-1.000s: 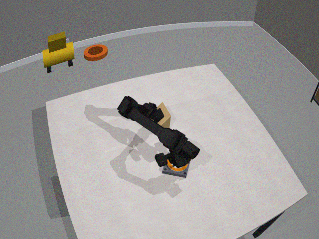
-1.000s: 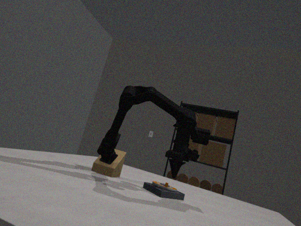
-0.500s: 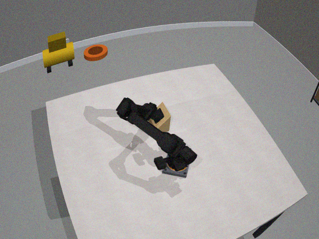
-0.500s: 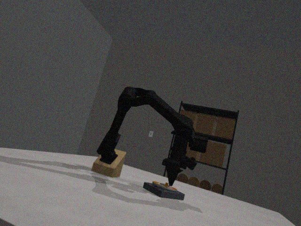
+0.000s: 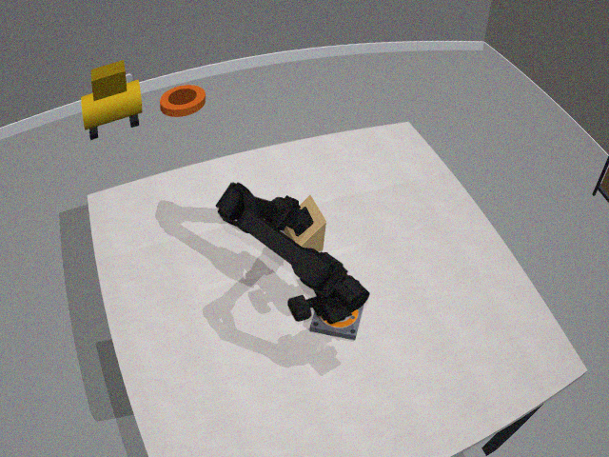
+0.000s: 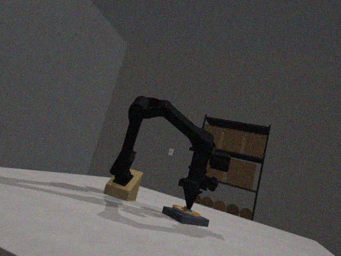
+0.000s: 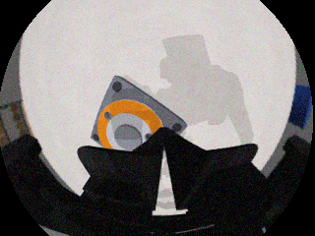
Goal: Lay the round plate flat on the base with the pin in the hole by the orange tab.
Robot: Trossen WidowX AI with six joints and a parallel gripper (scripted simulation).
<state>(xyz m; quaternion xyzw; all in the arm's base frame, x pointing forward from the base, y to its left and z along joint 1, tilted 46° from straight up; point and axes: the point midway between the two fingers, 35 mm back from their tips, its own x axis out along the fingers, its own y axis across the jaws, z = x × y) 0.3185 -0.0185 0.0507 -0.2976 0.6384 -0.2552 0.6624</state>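
Now: the square base 5 cm to the left of my gripper tip, 2 cm below it and 2 cm behind it.
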